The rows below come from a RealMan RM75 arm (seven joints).
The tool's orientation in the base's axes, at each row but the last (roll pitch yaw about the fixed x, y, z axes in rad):
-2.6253 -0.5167 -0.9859
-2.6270 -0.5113 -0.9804
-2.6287 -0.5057 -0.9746
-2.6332 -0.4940 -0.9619
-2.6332 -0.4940 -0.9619
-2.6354 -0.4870 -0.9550
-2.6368 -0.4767 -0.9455
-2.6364 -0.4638 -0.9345
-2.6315 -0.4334 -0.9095
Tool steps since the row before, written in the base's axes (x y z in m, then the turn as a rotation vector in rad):
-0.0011 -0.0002 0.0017 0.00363 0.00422 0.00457
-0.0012 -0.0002 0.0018 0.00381 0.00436 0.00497
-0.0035 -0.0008 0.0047 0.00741 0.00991 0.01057
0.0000 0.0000 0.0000 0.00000 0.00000 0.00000
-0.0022 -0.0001 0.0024 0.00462 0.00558 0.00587
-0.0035 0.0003 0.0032 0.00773 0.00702 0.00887
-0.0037 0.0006 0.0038 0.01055 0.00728 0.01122
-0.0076 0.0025 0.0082 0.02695 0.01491 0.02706
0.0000 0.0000 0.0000 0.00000 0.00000 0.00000
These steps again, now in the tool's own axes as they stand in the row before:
0.0005 0.0001 -0.0020 0.00094 -0.00699 -0.00146
0.0004 0.0001 -0.0021 0.00112 -0.00736 -0.00166
0.0011 0.0006 -0.0058 0.00159 -0.01569 -0.00402
0.0000 0.0000 0.0000 0.00000 0.00000 0.00000
0.0001 0.0003 -0.0032 0.00108 -0.00906 -0.00192
-0.0005 0.0005 -0.0047 0.00303 -0.01315 -0.00235
-0.0006 0.0001 -0.0053 0.00539 -0.01598 -0.00242
-0.0022 -0.0009 -0.0112 0.01570 -0.03756 -0.00483
0.0000 0.0000 0.0000 0.00000 0.00000 0.00000

